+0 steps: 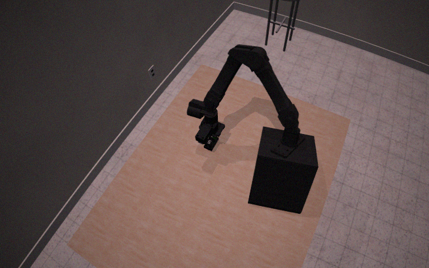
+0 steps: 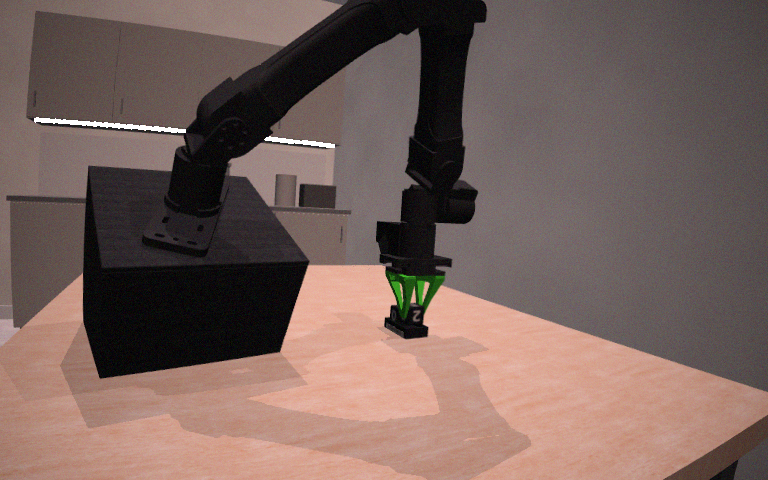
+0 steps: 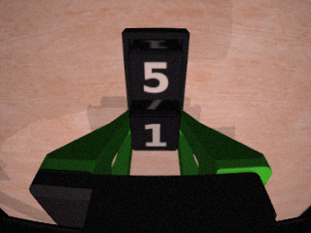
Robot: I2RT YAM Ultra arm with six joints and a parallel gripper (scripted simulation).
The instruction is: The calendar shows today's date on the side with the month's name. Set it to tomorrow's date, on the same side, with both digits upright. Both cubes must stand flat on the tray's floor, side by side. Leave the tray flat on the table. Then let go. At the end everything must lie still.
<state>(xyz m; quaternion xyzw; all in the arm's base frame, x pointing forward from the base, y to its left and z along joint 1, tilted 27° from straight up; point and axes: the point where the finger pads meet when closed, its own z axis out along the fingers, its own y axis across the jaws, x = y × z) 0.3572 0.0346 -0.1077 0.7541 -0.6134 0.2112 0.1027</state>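
The black cube lies right at my hand. Round my hand: black tray: 3 cm below, 2 cm to the left.
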